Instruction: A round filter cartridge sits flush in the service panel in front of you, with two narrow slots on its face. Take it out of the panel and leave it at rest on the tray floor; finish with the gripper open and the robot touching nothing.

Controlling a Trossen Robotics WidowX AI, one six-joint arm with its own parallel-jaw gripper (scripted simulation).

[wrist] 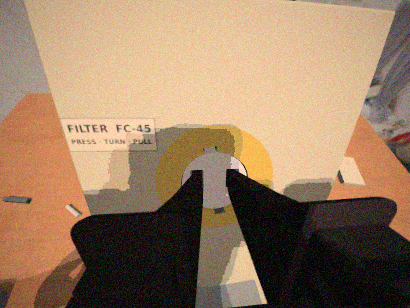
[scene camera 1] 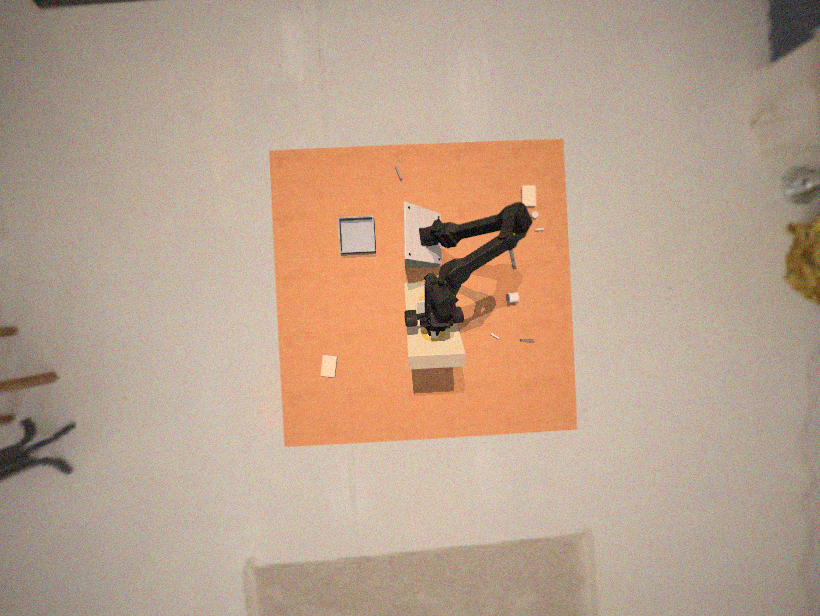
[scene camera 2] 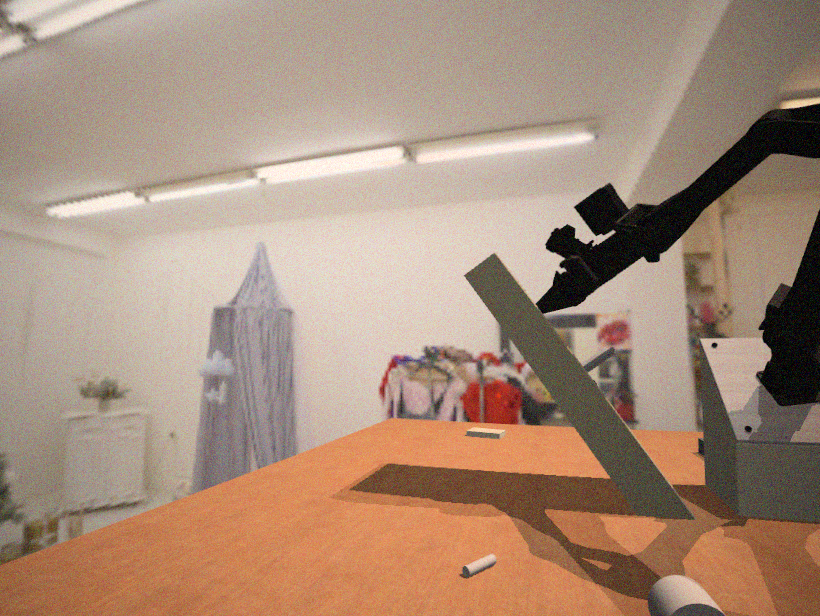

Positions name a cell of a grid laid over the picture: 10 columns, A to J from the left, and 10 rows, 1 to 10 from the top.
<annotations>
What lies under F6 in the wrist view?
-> A round filter cartridge.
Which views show the gripper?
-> The wrist view, scene camera 1 and scene camera 2: all of them.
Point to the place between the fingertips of the gripper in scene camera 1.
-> F6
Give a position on a service panel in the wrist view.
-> D4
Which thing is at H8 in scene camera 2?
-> A service panel.
</annotations>
